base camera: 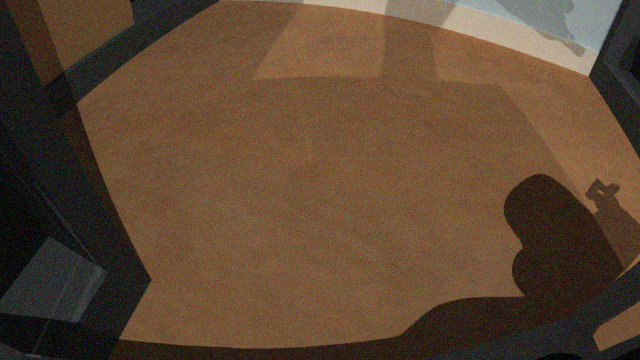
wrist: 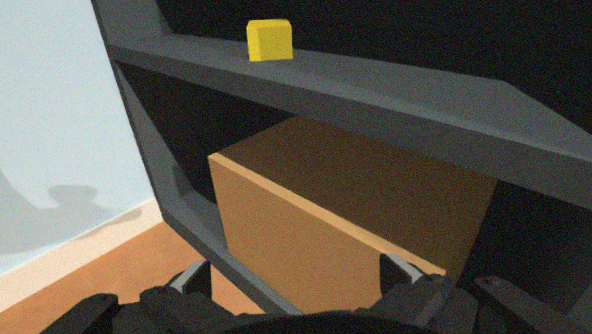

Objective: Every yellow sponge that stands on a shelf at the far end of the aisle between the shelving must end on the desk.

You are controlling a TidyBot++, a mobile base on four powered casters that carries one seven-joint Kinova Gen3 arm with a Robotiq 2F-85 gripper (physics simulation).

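Frame: origin at the arm's base, x up, y ahead, z left, level; metres.
Seen in the pictures: gripper, fingertip midpoint: [wrist: 296,276].
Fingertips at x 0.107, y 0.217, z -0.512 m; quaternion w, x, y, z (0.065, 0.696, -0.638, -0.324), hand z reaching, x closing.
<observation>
Offsets run from my fingertips to a thing's top centre. Level surfaces: height alone.
A yellow sponge @(dx +0.075, dy +0.168, dz -0.364 m) [wrist: 270,41], block-shaped, stands on a dark grey shelf @(dx +0.030 m) [wrist: 350,80] in the upper part of the wrist view, towards the shelf's left end. My gripper [wrist: 296,276] is open, with its fingertips wide apart at the bottom of the wrist view. Nothing is between them, and they are apart from the sponge, which appears well above them in the picture. The desk does not show in either view.
A brown box @(dx -0.157, dy +0.040, dz -0.373 m) [wrist: 300,220] stands on the lower shelf board under the sponge's shelf. A pale blue wall [wrist: 60,100] with a light skirting is at the left. In the base camera view, dark shelving [base camera: 65,200] stands at the left and more at the right edge, with brown floor @(dx -0.503 m) [base camera: 300,200] between.
</observation>
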